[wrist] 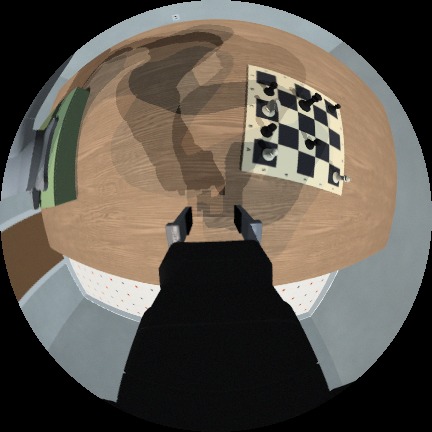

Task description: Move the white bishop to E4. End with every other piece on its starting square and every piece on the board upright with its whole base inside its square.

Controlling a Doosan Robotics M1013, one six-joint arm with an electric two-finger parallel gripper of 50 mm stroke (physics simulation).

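Places are measured from the arm's base along level axes (x ahead, y left, z up), in metres.
Where they show: gripper, between the fingertips: (pixel 212 214); arm's base, origin of its link: (pixel 40 159).
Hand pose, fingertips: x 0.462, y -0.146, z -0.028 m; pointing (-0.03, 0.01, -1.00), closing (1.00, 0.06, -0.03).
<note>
Each offset is from my fingertips to the top centre of the thing. "pt": to the spot under its first point. Level surfaces: height alone.
My gripper (pixel 212 214) is open and empty, over the wooden table to the lower left of the chessboard {pt dx +0.043, dy +0.070, dz -0.036 m} (pixel 245 160). Three white pieces stand on the board: one {dx +0.079, dy +0.158, dz +0.004 m} (pixel 269 110) on C5, one {dx +0.077, dy +0.083, dz -0.004 m} (pixel 270 154) on A5 and one {dx +0.228, dy +0.072, dz +0.008 m} (pixel 338 177) on A1. They are too small to tell surely which is the bishop. E4 (pixel 284 84) is a light square near the board's far edge, with no piece on it. Black pieces stand on D5 {dx +0.084, dy +0.202, dz -0.004 m} (pixel 270 90), B5 {dx +0.074, dy +0.120, dz -0.004 m} (pixel 268 130), D3 {dx +0.155, dy +0.196, dz +0.017 m} (pixel 306 104), B3 {dx +0.155, dy +0.117, dz -0.004 m} (pixel 311 144) and E1 {dx +0.234, dy +0.225, dz -0.004 m} (pixel 334 107). The pieces look upright.
The wooden table {dz -0.042 m} (pixel 115 220) carries the board at the right. A green block-like object (pixel 69 150) with a dark grey part (pixel 42 165) stands at the far left. Shadows of the arm fall across the table and part of the board. A white dotted panel (pixel 112 290) shows beyond the lower table edge.
</note>
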